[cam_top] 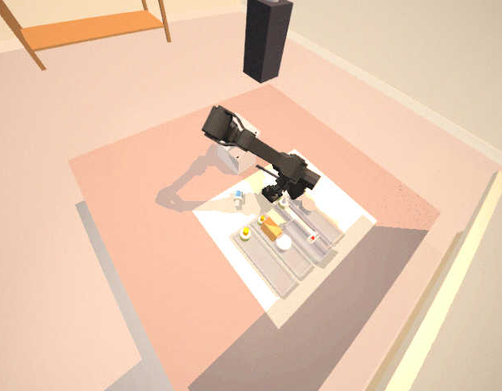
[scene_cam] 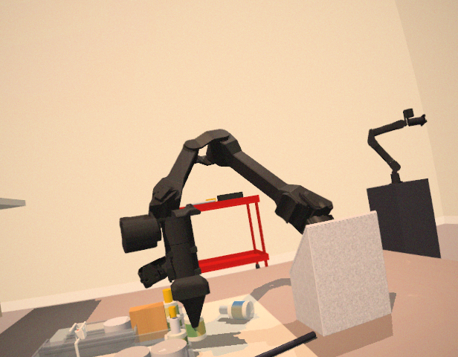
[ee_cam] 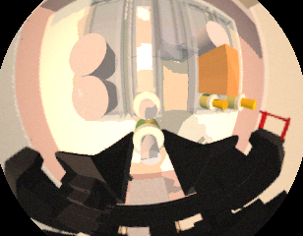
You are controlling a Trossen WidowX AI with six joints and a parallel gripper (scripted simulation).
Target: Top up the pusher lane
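The box lies 8 cm ahead of my gripper tip, 13 cm to the right of it and 2 cm below it. Also, from my gripper tip: black rod: 14 cm behind, 9 cm to the left, 5 cm below; then red mark: 22 cm ahead, 5 cm to the right, 1 cm above.
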